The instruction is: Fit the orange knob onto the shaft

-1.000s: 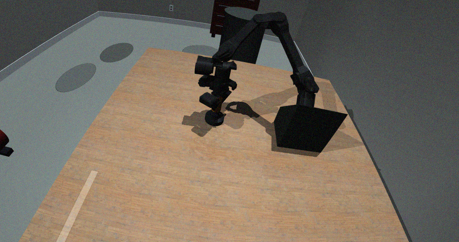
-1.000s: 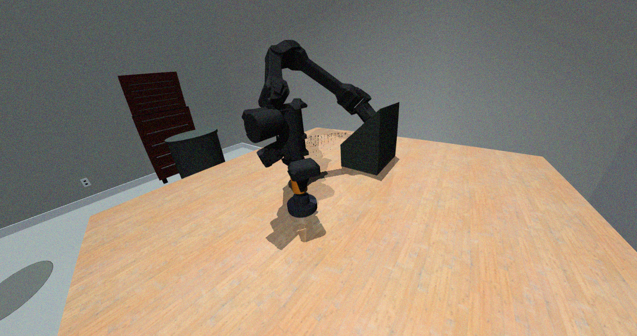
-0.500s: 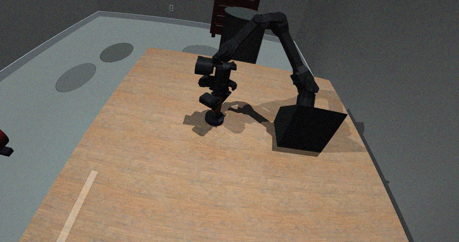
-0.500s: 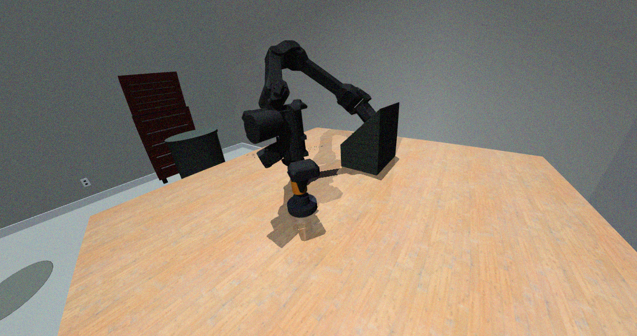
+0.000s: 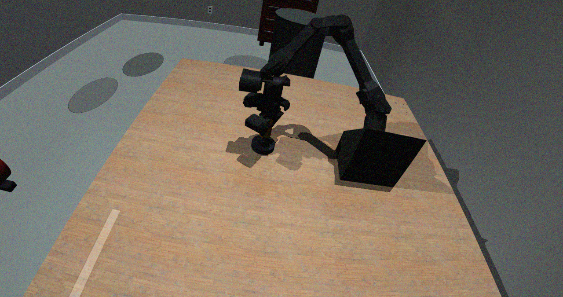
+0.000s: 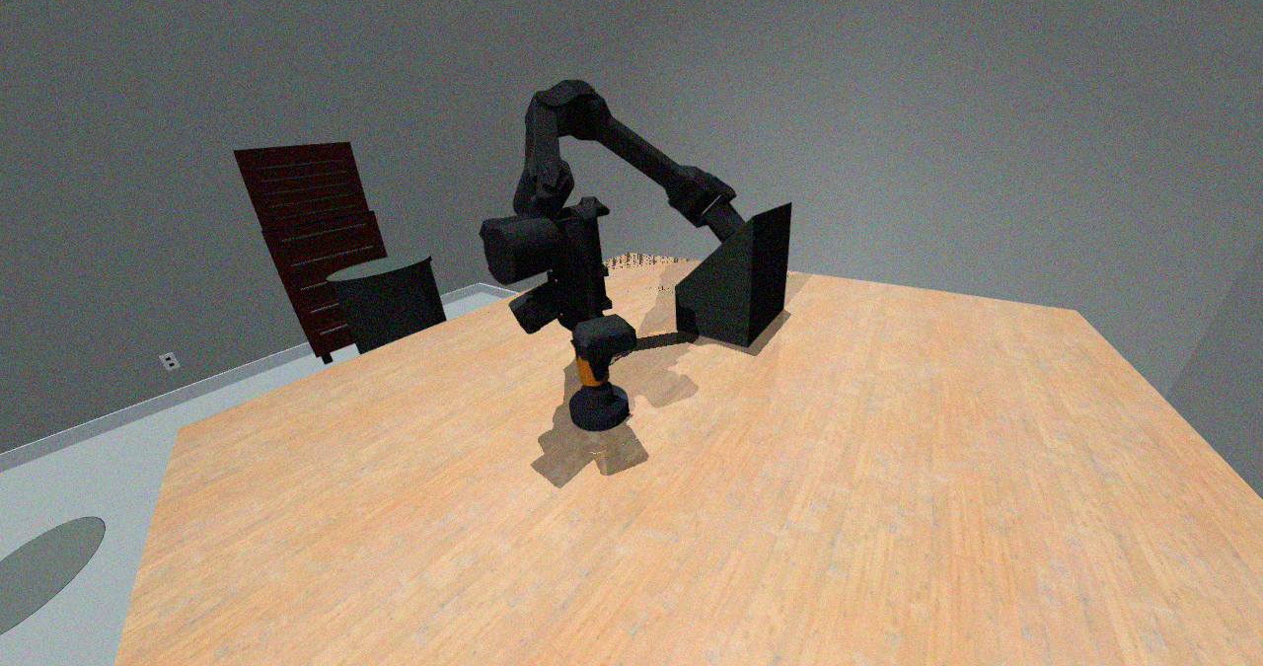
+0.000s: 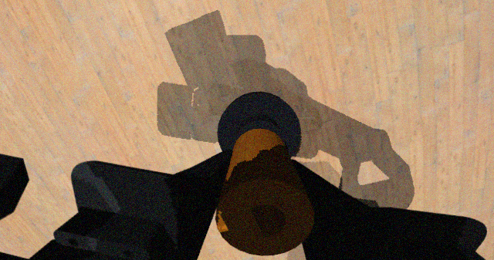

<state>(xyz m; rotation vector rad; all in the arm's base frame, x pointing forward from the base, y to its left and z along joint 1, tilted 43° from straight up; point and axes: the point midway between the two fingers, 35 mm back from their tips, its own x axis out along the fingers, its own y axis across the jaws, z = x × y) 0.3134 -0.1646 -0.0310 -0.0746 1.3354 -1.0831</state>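
Now: the orange knob 2 cm above my gripper tip. Round my gripper tip: dark round pedestal: 4 cm below.
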